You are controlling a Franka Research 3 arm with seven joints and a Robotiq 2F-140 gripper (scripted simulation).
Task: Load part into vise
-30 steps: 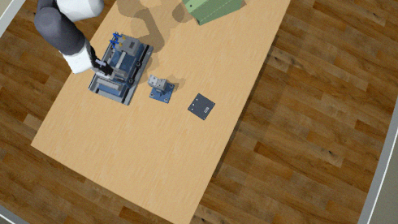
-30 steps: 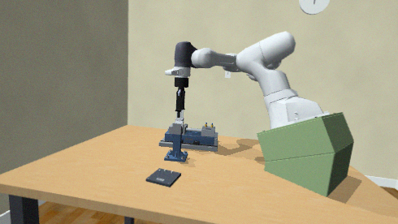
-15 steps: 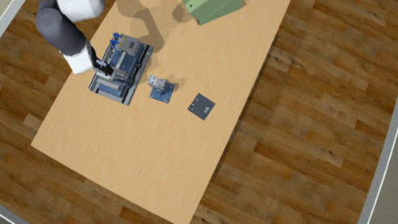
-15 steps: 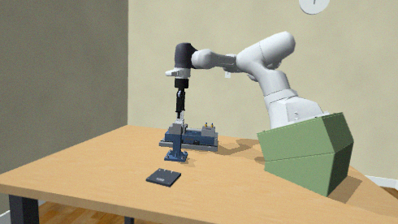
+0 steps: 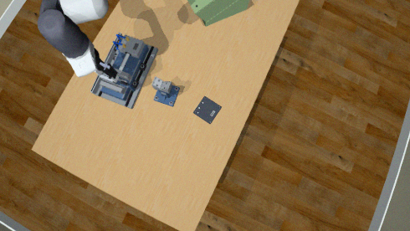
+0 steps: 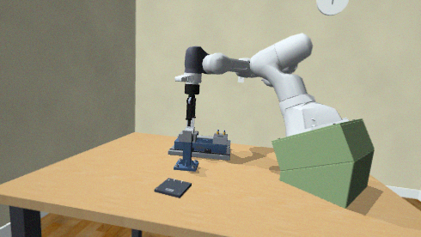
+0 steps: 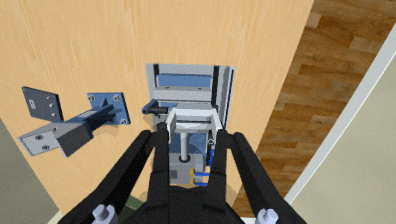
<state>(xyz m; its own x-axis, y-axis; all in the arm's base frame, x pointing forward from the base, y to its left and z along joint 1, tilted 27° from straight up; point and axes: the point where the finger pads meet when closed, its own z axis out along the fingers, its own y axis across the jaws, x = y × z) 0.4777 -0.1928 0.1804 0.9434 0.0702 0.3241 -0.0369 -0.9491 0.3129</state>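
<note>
The dark work stop rod lies 1 cm ahead of my hand, 7 cm to the left of it and 4 cm below it. The rest, counted from my hand: grey part (2 cm below); then vise (7 cm behind, 2 cm to the left, 9 cm below); then grey air cylinder (16 cm behind, 3 cm to the left, 5 cm below).
</note>
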